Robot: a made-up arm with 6 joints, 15 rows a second.
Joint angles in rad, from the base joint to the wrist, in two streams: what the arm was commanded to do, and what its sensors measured. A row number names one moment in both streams.
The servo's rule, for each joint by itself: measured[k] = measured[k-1] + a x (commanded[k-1-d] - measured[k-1]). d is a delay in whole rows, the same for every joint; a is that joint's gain. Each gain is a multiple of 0.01, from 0.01 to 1. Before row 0 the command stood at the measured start. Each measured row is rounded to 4 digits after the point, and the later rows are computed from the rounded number. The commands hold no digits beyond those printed.
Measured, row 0:
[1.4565, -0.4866, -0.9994, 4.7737, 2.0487, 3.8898]
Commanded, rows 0 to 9:
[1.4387, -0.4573, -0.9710, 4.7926, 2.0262, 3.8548]
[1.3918, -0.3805, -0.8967, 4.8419, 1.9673, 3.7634]
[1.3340, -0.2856, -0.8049, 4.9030, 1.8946, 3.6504]
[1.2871, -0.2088, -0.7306, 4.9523, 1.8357, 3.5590]
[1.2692, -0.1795, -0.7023, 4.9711, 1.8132, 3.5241]
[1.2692, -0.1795, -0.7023, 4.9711, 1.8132, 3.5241]
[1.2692, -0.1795, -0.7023, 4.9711, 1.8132, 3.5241]
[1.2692, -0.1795, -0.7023, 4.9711, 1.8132, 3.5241]
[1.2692, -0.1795, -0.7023, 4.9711, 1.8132, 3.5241]
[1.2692, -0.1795, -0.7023, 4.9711, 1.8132, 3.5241]
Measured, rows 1 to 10:
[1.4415, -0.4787, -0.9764, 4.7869, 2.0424, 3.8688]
[1.3998, -0.4522, -0.9118, 4.8254, 2.0214, 3.8056]
[1.3445, -0.4072, -0.8252, 4.8797, 1.9859, 3.7125]
[1.2963, -0.3536, -0.7486, 4.9305, 1.9438, 3.6204]
[1.2735, -0.3066, -0.7111, 4.9589, 1.9072, 3.5626]
[1.2699, -0.2723, -0.7040, 4.9674, 1.8809, 3.5395]
[1.2693, -0.2472, -0.7026, 4.9700, 1.8619, 3.5303]
[1.2692, -0.2289, -0.7024, 4.9708, 1.8483, 3.5266]
[1.2692, -0.2156, -0.7023, 4.9710, 1.8385, 3.5251]
[1.2692, -0.2059, -0.7023, 4.9711, 1.8314, 3.5245]
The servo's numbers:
d 0
a 0.84 0.27 0.81 0.70 0.28 0.60

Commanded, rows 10 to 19:
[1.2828, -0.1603, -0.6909, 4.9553, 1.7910, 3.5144]
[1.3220, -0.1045, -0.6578, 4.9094, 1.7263, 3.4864]
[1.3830, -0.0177, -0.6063, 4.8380, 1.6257, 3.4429]
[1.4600, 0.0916, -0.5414, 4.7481, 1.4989, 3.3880]
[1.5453, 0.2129, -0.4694, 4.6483, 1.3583, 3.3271]
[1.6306, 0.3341, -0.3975, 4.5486, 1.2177, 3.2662]
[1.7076, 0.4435, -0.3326, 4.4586, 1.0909, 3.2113]
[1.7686, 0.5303, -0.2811, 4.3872, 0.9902, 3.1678]
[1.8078, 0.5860, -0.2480, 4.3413, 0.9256, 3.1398]
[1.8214, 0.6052, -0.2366, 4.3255, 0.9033, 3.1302]
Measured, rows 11 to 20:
[1.2806, -0.1936, -0.6931, 4.9600, 1.8201, 3.5184]
[1.3154, -0.1695, -0.6645, 4.9246, 1.7938, 3.4992]
[1.3722, -0.1285, -0.6174, 4.8640, 1.7467, 3.4654]
[1.4460, -0.0691, -0.5558, 4.7829, 1.6773, 3.4190]
[1.5294, 0.0070, -0.4858, 4.6887, 1.5880, 3.3639]
[1.6144, 0.0953, -0.4143, 4.5906, 1.4843, 3.3053]
[1.6927, 0.1893, -0.3481, 4.4982, 1.3741, 3.2489]
[1.7565, 0.2814, -0.2938, 4.4205, 1.2666, 3.2002]
[1.7996, 0.3636, -0.2567, 4.3651, 1.1711, 3.1640]
[1.8179, 0.4288, -0.2404, 4.3374, 1.0961, 3.1437]

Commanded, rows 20 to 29:
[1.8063, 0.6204, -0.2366, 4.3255, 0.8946, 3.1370]
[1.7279, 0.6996, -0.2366, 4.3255, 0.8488, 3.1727]
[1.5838, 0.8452, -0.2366, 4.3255, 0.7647, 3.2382]
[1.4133, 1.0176, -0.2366, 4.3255, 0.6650, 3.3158]
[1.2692, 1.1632, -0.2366, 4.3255, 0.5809, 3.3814]
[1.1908, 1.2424, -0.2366, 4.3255, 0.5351, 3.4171]
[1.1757, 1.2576, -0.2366, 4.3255, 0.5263, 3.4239]
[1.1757, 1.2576, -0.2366, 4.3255, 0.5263, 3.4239]
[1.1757, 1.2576, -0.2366, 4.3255, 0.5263, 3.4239]
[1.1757, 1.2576, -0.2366, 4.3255, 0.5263, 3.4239]
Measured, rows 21 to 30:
[1.8082, 0.4805, -0.2373, 4.3291, 1.0397, 3.1397]
[1.7407, 0.5397, -0.2367, 4.3266, 0.9862, 3.1595]
[1.6089, 0.6222, -0.2366, 4.3258, 0.9242, 3.2067]
[1.4446, 0.7290, -0.2366, 4.3256, 0.8516, 3.2722]
[1.2973, 0.8462, -0.2366, 4.3255, 0.7758, 3.3377]
[1.2078, 0.9532, -0.2366, 4.3255, 0.7084, 3.3853]
[1.1808, 1.0354, -0.2366, 4.3255, 0.6574, 3.4085]
[1.1765, 1.0954, -0.2366, 4.3255, 0.6207, 3.4177]
[1.1758, 1.1392, -0.2366, 4.3255, 0.5943, 3.4214]
[1.1757, 1.1712, -0.2366, 4.3255, 0.5753, 3.4229]

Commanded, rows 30 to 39:
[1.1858, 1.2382, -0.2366, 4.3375, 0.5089, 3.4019]
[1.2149, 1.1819, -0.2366, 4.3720, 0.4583, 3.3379]
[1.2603, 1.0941, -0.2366, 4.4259, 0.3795, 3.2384]
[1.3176, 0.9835, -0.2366, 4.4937, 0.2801, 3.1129]
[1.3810, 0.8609, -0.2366, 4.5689, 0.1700, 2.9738]
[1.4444, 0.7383, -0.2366, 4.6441, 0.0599, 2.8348]
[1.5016, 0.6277, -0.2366, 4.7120, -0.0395, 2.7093]
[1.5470, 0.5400, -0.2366, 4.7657, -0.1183, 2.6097]
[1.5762, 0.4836, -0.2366, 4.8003, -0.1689, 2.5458]
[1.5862, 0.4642, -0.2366, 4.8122, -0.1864, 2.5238]
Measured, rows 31 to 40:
[1.1842, 1.1893, -0.2366, 4.3339, 0.5567, 3.4103]
[1.2100, 1.1873, -0.2366, 4.3606, 0.5291, 3.3669]
[1.2523, 1.1621, -0.2366, 4.4063, 0.4872, 3.2898]
[1.3072, 1.1139, -0.2366, 4.4675, 0.4292, 3.1837]
[1.3692, 1.0456, -0.2366, 4.5385, 0.3566, 3.0578]
[1.4324, 0.9626, -0.2366, 4.6124, 0.2735, 2.9240]
[1.4905, 0.8722, -0.2366, 4.6821, 0.1859, 2.7952]
[1.5380, 0.7825, -0.2366, 4.7406, 0.1007, 2.6839]
[1.5701, 0.7018, -0.2366, 4.7824, 0.0252, 2.6010]
[1.5836, 0.6376, -0.2366, 4.8033, -0.0340, 2.5547]

